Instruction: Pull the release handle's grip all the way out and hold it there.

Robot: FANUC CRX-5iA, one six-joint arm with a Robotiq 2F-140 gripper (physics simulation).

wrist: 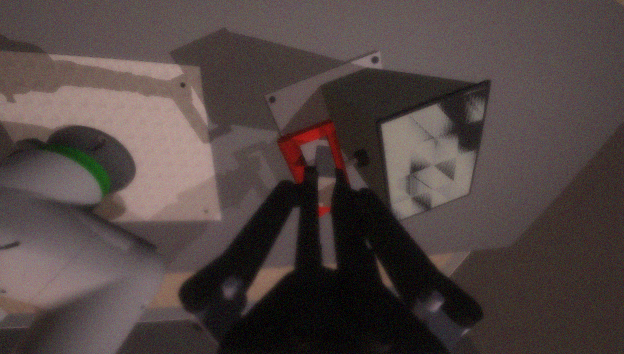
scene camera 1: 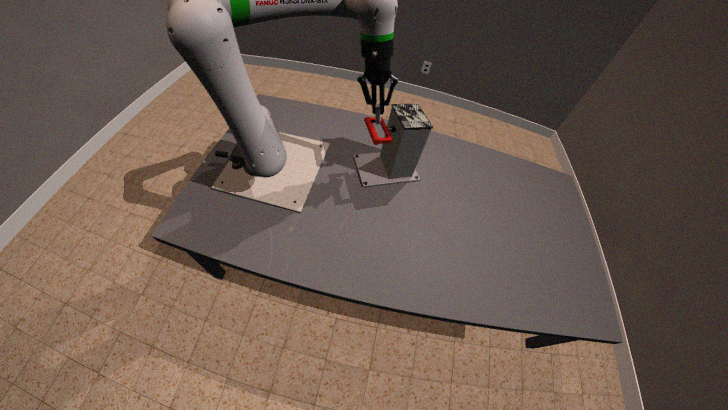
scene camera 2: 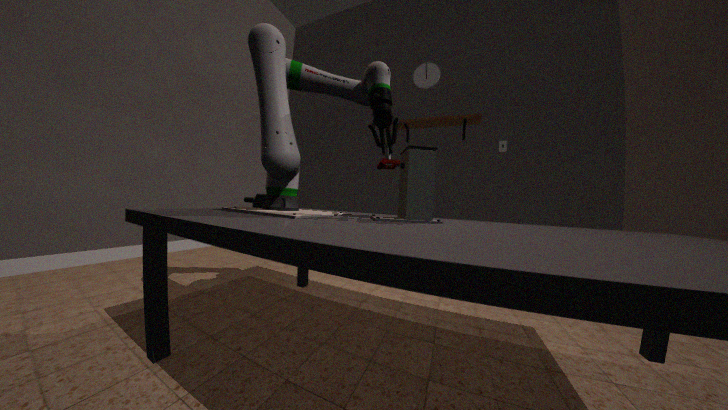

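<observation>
The release handle's red grip [scene camera 1: 383, 141] [scene camera 2: 389, 164] [wrist: 307, 134] is a rectangular loop on the left side of a grey upright housing [scene camera 1: 406, 155] [scene camera 2: 421, 185] [wrist: 357, 107]. A short stretch of rod shows between the loop and the dark collar [scene camera 1: 391, 129] [wrist: 361, 157] on the housing. My gripper [scene camera 1: 378, 120] [scene camera 2: 389, 155] [wrist: 321, 158] points down and is shut with nothing pinched between its fingers. Its fingertips reach down into the loop's opening. The black fingers hide part of the loop in the wrist view, and I cannot tell whether the tips touch a bar.
The housing stands on a bolted plate [scene camera 1: 365, 176] [wrist: 295, 102] on the grey table [scene camera 1: 433, 244] [scene camera 2: 509, 244]. A dark and pale patterned panel [scene camera 1: 411, 116] [wrist: 425, 160] tops it. The arm's pale base plate [scene camera 1: 300, 162] [wrist: 165, 150] lies left of it. A wall shelf [scene camera 2: 443, 121] hangs behind.
</observation>
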